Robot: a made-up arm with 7 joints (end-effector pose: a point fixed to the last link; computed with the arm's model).
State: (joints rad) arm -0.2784 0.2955 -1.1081 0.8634 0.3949 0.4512 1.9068
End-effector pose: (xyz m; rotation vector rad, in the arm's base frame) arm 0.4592 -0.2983 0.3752 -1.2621 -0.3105 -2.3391
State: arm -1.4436 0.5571 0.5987 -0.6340 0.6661 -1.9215 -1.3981
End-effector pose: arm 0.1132 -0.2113 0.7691 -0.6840 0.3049 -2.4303
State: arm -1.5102 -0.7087 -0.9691 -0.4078 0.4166 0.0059 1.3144
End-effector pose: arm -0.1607 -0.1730 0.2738 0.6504 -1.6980 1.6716
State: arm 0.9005 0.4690 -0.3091 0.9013 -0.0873 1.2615 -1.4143
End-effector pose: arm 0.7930 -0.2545 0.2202 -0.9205 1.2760 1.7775
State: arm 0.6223 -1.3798 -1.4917 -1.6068 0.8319 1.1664 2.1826
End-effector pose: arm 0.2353 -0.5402 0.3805 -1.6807 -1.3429 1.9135
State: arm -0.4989 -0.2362 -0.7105 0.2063 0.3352 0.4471 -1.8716
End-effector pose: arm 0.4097 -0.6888 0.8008 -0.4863 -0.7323 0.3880
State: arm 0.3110 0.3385 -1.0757 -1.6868 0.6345 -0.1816 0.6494
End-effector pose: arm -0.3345 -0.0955 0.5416 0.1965 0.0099 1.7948
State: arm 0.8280 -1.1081 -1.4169 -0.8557 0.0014 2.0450 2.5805
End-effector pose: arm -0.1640 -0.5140 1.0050 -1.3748 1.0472 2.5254
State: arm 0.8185 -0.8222 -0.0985 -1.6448 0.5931 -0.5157 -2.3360
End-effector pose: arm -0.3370 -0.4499 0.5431 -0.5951 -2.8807 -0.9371
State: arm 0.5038 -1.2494 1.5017 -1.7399 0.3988 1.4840 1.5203
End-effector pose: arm -0.3123 -0.3400 0.0543 -1.3005 1.2087 -0.8787
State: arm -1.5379 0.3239 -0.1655 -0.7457 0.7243 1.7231 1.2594
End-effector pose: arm 0.1323 -0.6694 0.1535 0.0947 -0.0010 -2.3260
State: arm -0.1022 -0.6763 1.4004 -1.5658 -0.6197 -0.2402 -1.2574
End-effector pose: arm 0.0682 0.0437 -0.0125 0.3268 0.7595 0.7650
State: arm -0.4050 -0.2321 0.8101 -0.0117 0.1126 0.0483 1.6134
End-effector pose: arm 0.0111 0.0690 0.9344 -0.2737 1.6080 1.0168
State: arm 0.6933 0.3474 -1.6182 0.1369 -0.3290 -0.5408 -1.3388
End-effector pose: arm 0.3069 -0.3419 1.0448 -1.8899 -0.5509 -0.5938
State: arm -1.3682 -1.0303 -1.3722 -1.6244 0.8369 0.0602 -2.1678
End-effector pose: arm 0.0155 0.3212 0.2274 1.1937 -0.3118 -2.4720
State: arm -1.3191 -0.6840 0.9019 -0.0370 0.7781 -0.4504 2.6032
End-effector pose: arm -0.0391 -0.4322 0.7738 -0.2510 -0.1308 0.2779
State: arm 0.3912 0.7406 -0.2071 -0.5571 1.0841 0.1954 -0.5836
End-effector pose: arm 0.1393 -0.5154 1.0595 -1.6849 -0.8882 -0.9607
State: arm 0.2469 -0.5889 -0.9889 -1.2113 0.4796 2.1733 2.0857
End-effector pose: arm -0.2885 -0.6639 0.6760 -0.9535 1.0255 2.5311
